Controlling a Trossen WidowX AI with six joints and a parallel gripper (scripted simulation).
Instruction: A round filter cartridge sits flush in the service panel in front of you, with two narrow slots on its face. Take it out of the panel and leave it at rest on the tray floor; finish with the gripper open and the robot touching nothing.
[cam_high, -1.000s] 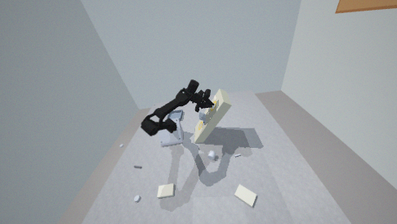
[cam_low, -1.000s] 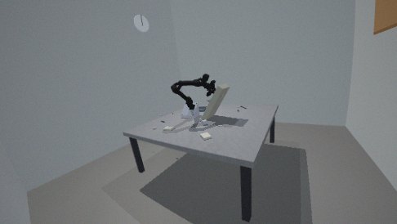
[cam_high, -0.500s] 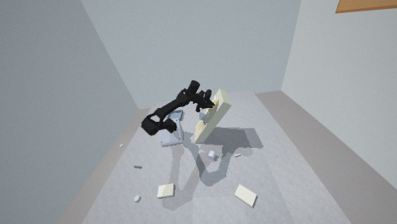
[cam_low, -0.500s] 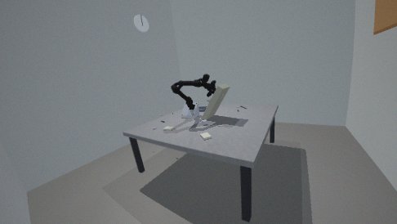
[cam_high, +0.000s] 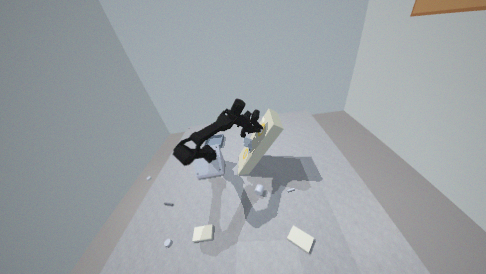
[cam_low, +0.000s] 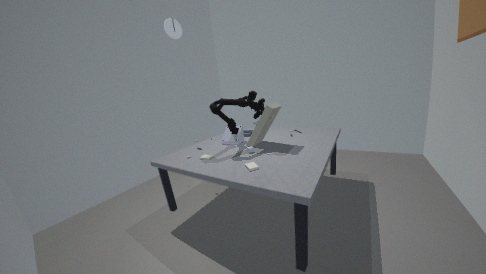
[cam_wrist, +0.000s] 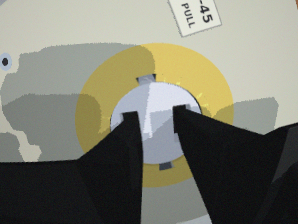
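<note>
The round filter cartridge lies 1 cm below my gripper tip and 1 cm ahead of it. Round my gripper tip: cream service panel 8 cm below, 4 cm behind; then grey tray 40 cm behind, 31 cm to the left, 25 cm below.
</note>
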